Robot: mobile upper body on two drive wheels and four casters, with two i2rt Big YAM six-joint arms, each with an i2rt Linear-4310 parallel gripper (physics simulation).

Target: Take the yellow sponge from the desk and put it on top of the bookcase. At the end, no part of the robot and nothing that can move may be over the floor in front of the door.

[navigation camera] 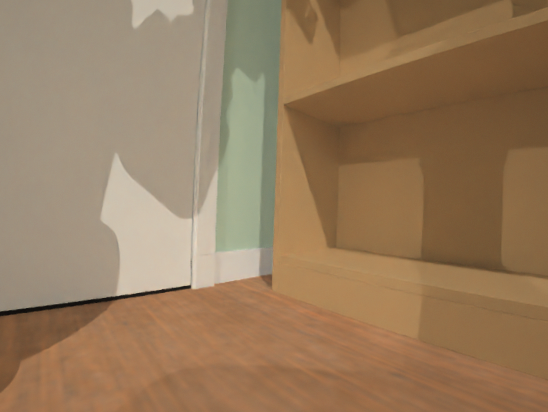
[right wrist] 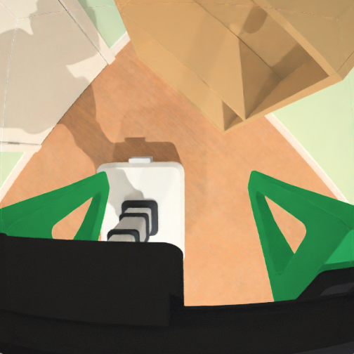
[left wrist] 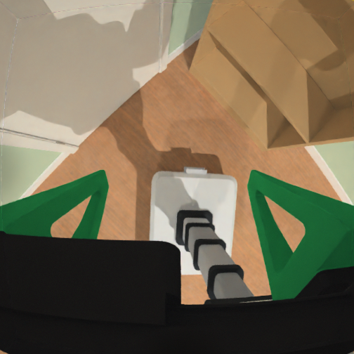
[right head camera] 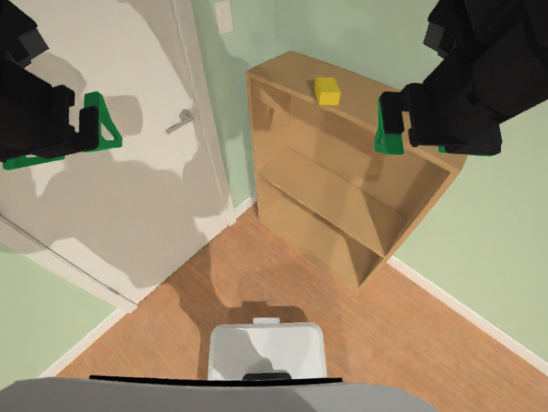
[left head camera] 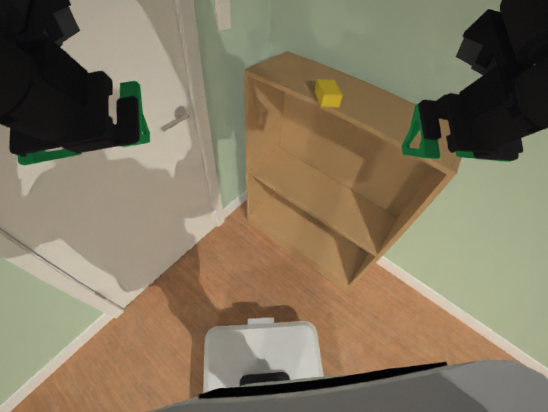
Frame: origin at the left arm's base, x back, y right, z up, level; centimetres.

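Seen in the pictures: left gripper, fingertip midpoint: [right head camera: 91, 148] [left head camera: 113, 143]; right gripper, fingertip midpoint: [right head camera: 408, 147] [left head camera: 430, 151].
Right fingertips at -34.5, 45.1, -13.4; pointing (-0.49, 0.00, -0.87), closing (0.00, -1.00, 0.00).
Note:
Pixels of each thing's middle, then the offset from my right fingertips to it, as dx, dy, dz. "spot": a spot on its surface instead. Level surfaces: height alone.
- yellow sponge, body centre: [right head camera: 326, 90] [left head camera: 327, 93] -50.2, +0.0, -19.3
- bookcase, surface spot: [left head camera: 370, 110] spot: -44.5, +14.0, -21.6
- Wooden floor, its level: dz -127.6
The yellow sponge [left head camera: 328, 94] [right head camera: 327, 91] rests on top of the bookcase [left head camera: 370, 110] [right head camera: 360, 95], close to its front edge and towards its left end. My right gripper [left head camera: 447, 155] [right head camera: 425, 152] [right wrist: 178, 178] is open and empty, apart from the sponge; in the head views it overlaps the right part of the bookcase. My left gripper [left head camera: 85, 150] [right head camera: 62, 155] [left wrist: 177, 177] is open and empty; in the head views it appears in front of the door [left head camera: 100, 190] [right head camera: 115, 190] [navigation camera: 100, 100]. The desk does not show.
The bookcase also shows at the right in the navigation view [navigation camera: 285, 225]. Wooden floor [left head camera: 185, 280] [navigation camera: 200, 340] lies before the door and bookcase. A white base box [left head camera: 297, 350] [right head camera: 302, 350] [right wrist: 165, 190] stands at the bottom. Green walls meet behind the bookcase.

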